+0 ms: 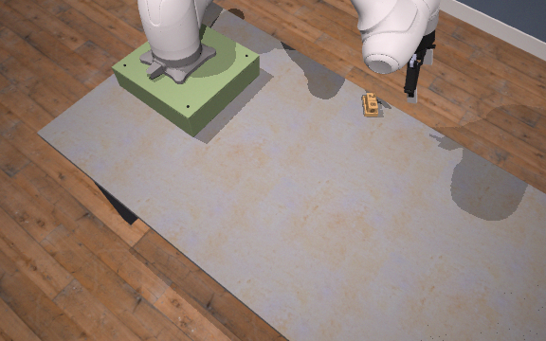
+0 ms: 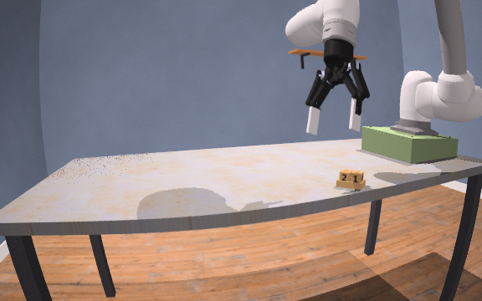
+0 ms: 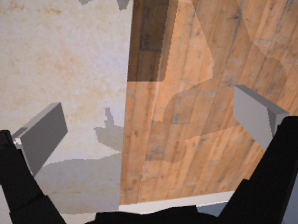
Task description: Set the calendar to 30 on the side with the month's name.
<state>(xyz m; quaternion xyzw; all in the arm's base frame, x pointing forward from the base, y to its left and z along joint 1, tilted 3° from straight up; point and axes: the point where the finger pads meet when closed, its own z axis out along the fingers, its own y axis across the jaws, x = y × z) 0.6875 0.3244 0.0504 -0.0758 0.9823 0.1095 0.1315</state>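
My gripper is now 90 mm past the wooden cube, 60 mm to the left of it and 140 mm above it. The rest, counted from my hand: wooden calendar tray: 100 mm behind, 50 mm to the right, 150 mm below.
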